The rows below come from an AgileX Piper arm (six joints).
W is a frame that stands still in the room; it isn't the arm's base.
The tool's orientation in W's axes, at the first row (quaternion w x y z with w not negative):
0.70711, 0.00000, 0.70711, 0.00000
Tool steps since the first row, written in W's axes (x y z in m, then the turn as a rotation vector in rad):
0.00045, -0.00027, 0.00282, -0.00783, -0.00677, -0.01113
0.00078, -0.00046, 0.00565, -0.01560, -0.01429, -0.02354
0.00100, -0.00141, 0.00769, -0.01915, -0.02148, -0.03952
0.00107, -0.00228, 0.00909, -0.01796, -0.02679, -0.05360
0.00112, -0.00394, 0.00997, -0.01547, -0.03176, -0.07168
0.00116, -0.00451, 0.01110, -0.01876, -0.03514, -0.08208
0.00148, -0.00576, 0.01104, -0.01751, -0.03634, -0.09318
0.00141, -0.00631, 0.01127, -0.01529, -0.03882, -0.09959
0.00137, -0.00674, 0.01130, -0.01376, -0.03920, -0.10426
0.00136, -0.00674, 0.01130, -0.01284, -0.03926, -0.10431
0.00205, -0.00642, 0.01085, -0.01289, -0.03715, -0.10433
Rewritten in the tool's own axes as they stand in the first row. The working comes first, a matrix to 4 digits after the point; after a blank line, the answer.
The tool's axes in the first row as the columns of a matrix, in W's axes (used below as rounded here):
0.0000, 0.0000, 1.0000
0.0000, 1.0000, 0.0000
-1.0000, 0.0000, 0.0000

-0.00282, -0.00027, 0.00045, 0.01113, -0.00677, -0.00783
-0.00565, -0.00046, 0.00078, 0.02354, -0.01429, -0.01560
-0.00769, -0.00141, 0.00100, 0.03952, -0.02148, -0.01915
-0.00909, -0.00228, 0.00107, 0.05360, -0.02679, -0.01796
-0.00997, -0.00394, 0.00112, 0.07168, -0.03176, -0.01547
-0.01110, -0.00451, 0.00116, 0.08208, -0.03514, -0.01876
-0.01104, -0.00576, 0.00148, 0.09318, -0.03634, -0.01751
-0.01127, -0.00631, 0.00141, 0.09959, -0.03882, -0.01529
-0.01130, -0.00674, 0.00137, 0.10426, -0.03920, -0.01376
-0.01130, -0.00674, 0.00136, 0.10431, -0.03926, -0.01284
-0.01085, -0.00642, 0.00205, 0.10433, -0.03715, -0.01289

